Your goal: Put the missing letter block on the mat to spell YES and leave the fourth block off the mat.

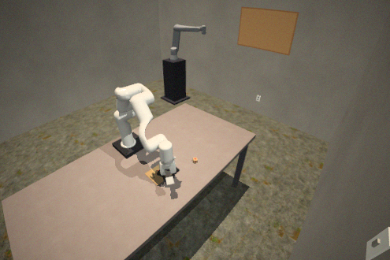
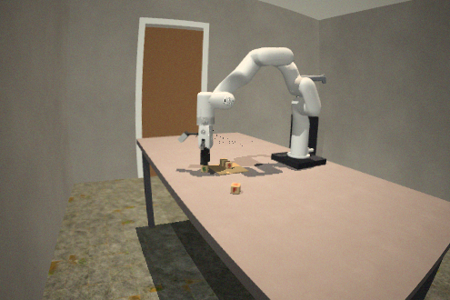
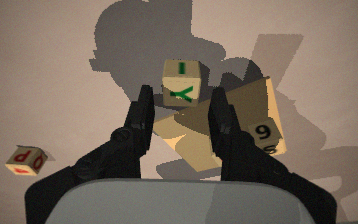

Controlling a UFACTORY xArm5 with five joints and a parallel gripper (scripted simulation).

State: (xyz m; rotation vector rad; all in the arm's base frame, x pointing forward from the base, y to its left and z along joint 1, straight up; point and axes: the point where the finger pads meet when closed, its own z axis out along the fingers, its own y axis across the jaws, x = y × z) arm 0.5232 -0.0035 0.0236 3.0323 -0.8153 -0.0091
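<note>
Now: the tan letter block 40 mm below my hand. Also, from my hand: dark S block 110 mm behind, 50 mm to the right, 40 mm below; then red E block 110 mm behind, 40 mm below; then tan mat 110 mm behind, 50 mm below.
</note>
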